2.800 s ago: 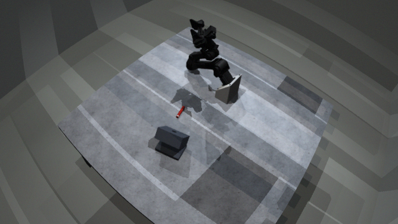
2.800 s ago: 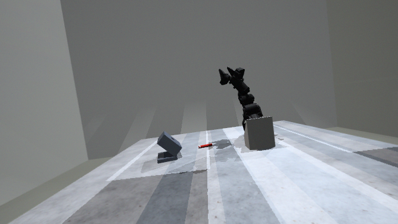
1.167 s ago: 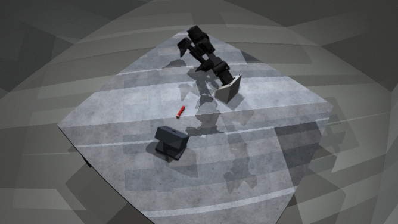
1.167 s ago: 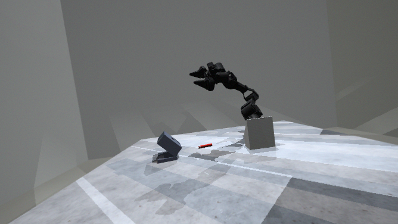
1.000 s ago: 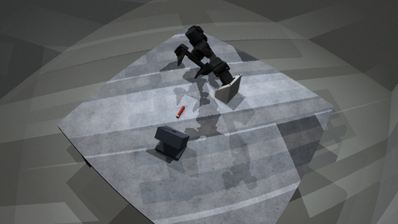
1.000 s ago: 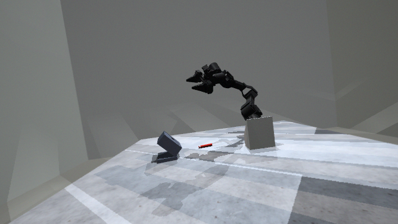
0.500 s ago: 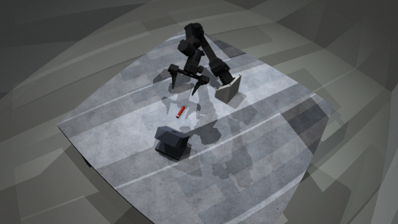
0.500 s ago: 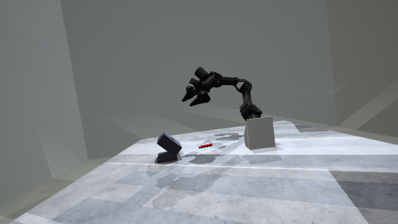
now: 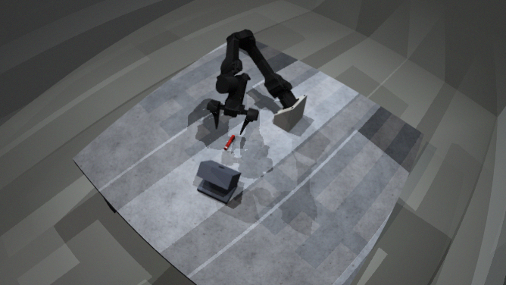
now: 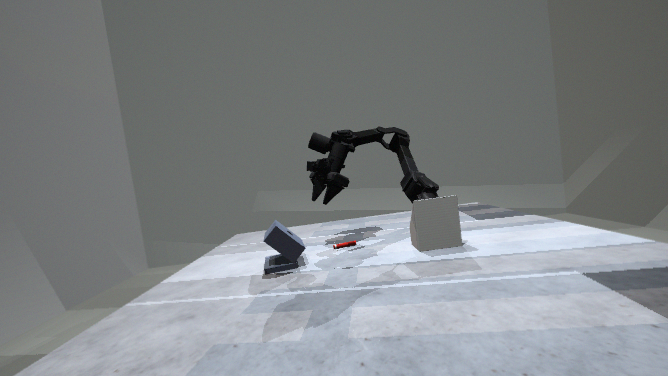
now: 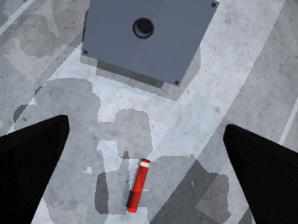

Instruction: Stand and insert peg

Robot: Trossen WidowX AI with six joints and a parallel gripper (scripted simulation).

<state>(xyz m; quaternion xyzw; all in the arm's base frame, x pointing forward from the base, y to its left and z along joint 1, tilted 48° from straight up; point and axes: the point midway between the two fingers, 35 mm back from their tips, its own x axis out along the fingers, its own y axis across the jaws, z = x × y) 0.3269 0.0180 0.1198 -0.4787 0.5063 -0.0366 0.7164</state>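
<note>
Right now the red peg is 160 mm below my gripper tip, 50 mm behind it and 40 mm to the right of it. Also, from my gripper tip: dark base plate 160 mm below, 140 mm ahead, 60 mm to the left; then dark sloped panel 120 mm ahead, 100 mm below, 50 mm to the left.
</note>
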